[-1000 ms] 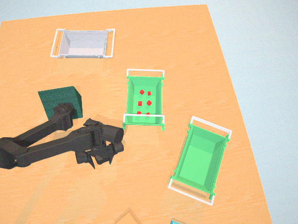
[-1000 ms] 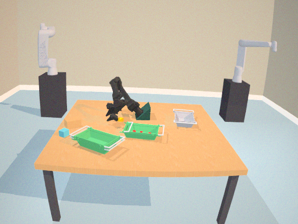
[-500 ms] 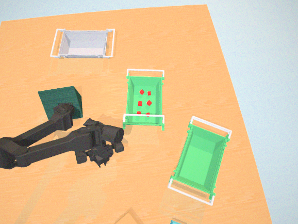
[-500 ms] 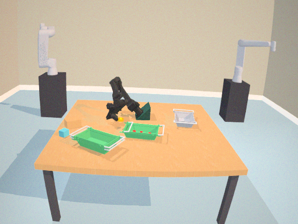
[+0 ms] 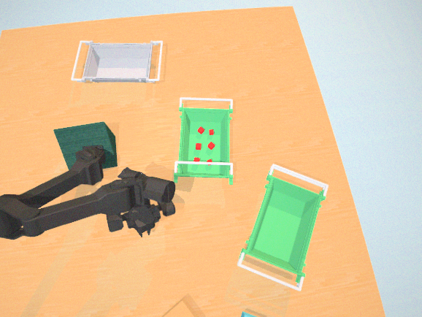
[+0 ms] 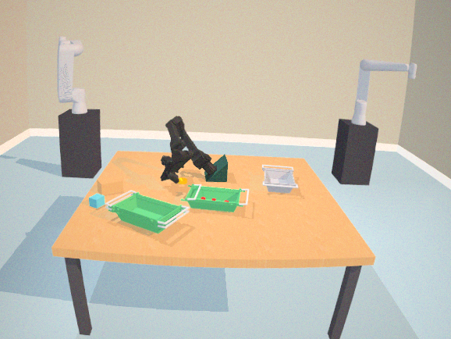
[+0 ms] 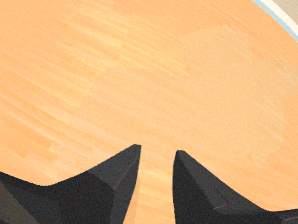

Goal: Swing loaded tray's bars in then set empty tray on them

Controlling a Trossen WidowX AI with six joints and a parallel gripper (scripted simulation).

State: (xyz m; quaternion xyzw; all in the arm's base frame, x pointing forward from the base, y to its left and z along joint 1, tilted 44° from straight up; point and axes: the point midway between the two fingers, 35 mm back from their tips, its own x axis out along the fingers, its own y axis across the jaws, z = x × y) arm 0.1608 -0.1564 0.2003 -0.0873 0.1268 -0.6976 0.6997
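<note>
The grey tray is 640 mm to the left of my gripper tip, 80 mm behind it and 10 mm above it. From my gripper tip the other things lie so: yellow disc 110 mm to the left, 70 mm behind, 30 mm below; then tan box 260 mm to the right, 100 mm ahead, 10 mm below; then cyan cube 280 mm to the right, 280 mm ahead, 20 mm below.
</note>
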